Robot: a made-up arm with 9 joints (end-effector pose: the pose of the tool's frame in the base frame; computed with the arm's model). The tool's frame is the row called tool. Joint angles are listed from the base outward.
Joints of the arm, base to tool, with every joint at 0 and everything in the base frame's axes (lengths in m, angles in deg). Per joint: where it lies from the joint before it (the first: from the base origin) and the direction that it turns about. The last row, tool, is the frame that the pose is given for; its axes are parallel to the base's.
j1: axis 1 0 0 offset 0 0 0.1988
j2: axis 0 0 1 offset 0.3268 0.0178 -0.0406
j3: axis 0 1 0 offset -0.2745 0.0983 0.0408
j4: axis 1 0 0 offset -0.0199 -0.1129 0.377
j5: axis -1 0 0 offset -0.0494 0.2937 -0.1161
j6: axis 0 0 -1 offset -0.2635 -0.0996 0.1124
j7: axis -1 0 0 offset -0.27 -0.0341 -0.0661
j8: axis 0 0 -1 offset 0.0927 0.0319 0.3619
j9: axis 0 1 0 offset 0.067 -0.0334 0.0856
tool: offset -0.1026 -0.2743 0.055
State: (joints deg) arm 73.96 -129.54 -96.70 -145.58 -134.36 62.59 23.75 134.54 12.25
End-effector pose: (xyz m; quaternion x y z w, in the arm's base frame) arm 1.0324 0.3646 0.7045 0.2385 0.4834 0.4259 0.7267
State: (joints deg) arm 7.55 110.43 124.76 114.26 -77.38 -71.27 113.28 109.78 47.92
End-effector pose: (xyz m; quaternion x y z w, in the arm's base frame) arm -0.3554 0.9021 0.4725 0.0197 -0.0568 -0.7718 0.6330
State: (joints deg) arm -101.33 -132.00 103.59 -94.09 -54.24 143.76 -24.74 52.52 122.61
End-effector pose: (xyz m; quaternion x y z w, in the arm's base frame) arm 0.7621 0.3844 0.3375 -0.5782 0.7459 0.2845 0.1683
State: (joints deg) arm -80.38 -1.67 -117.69 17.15 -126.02 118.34 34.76 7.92 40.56
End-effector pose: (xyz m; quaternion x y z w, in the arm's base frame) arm 0.2689 -0.1172 0.2933 -0.4256 0.5991 -0.0731 0.6742
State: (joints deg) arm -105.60 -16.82 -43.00 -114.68 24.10 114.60 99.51 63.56 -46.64
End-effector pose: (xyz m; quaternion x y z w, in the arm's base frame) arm 0.1041 0.2213 0.4199 -0.5396 0.2354 0.3586 0.7244
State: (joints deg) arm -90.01 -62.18 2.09 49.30 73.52 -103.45 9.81 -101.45 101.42
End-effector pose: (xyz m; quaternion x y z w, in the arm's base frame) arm 0.2918 1.0651 -0.7831 0.5062 -0.7063 -0.2232 0.4416
